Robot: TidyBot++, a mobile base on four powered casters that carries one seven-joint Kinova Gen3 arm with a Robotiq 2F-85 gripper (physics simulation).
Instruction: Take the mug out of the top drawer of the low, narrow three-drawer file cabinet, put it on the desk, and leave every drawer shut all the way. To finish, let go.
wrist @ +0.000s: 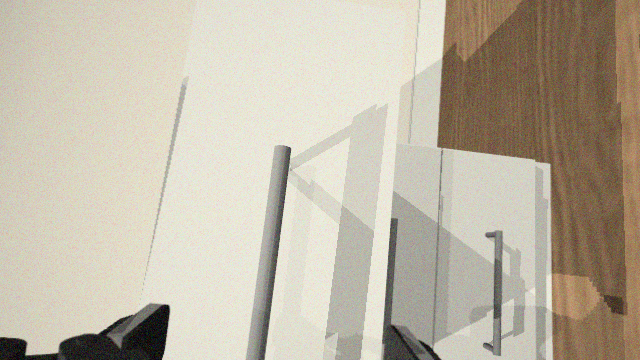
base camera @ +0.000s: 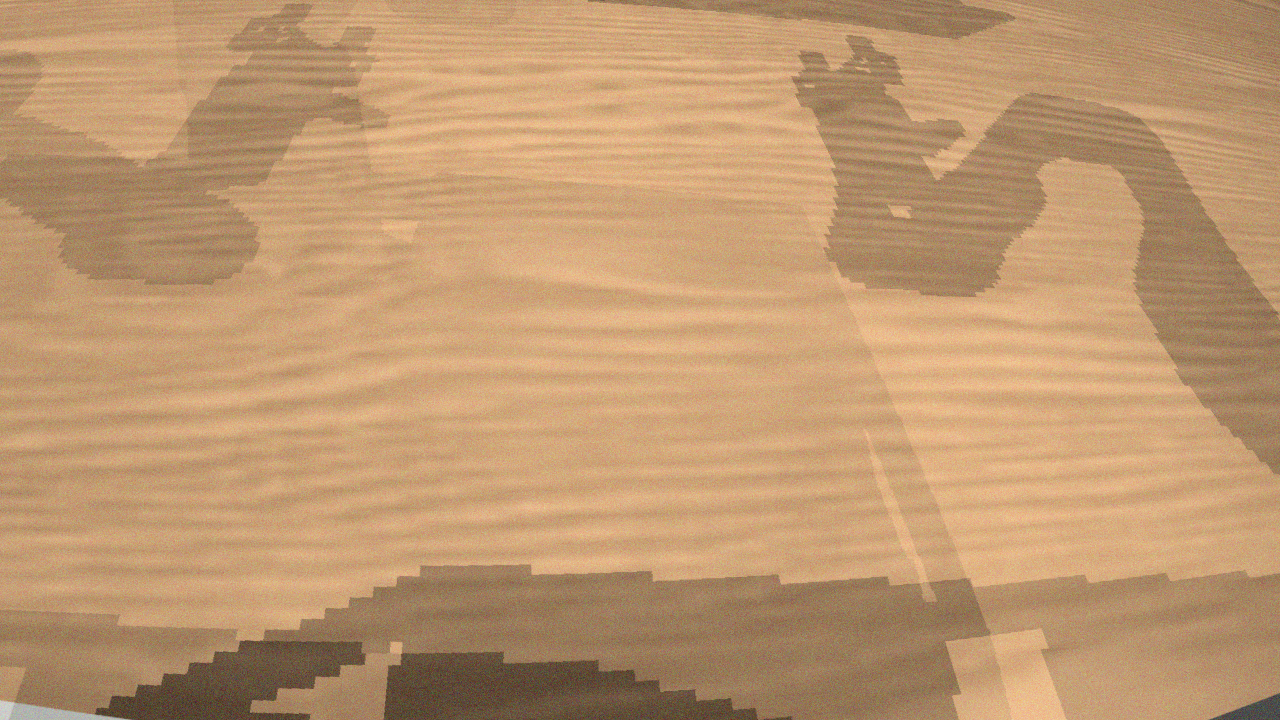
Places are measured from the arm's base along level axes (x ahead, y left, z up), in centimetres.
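Pixels of known places: gripper, fingertip midpoint: [wrist: 277, 339].
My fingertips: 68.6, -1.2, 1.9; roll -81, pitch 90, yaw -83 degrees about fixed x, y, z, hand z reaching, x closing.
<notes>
Ahead of a thing's pixels: the offset from my fingertips to its top centre, as dx, dy, dz. "spot": to the spot under its first point. Level surfaces: height alone.
The white file cabinet [wrist: 417, 290] shows sideways in the wrist view. Its top drawer @[spot: +9.2, -0.7, -1.6] [wrist: 310, 280] has a long grey bar handle @[spot: +5.7, -2.7, +1.0] [wrist: 270, 250] and stands out in front of the drawers below; its lower edge partly hides the middle drawer's handle @[spot: +37.0, +1.8, -14.5] [wrist: 392, 270]. The lowest drawer's handle @[spot: +36.9, +2.9, -29.6] [wrist: 497, 290] shows farther right. My gripper [wrist: 277, 339] is open and empty, its two black fingertips at the bottom of the wrist view, on either side of the top handle's line. No contact shows. The mug does not show, nor does the drawer's inside. I cannot make out the desk.
Brown wood floor @[dz -41.5] [wrist: 585, 215] lies beyond the cabinet's bottom at the right of the wrist view. A pale plain surface [wrist: 75, 150] fills the left. In the base camera view, shadows of the arm fall across the wood floor [base camera: 581, 402].
</notes>
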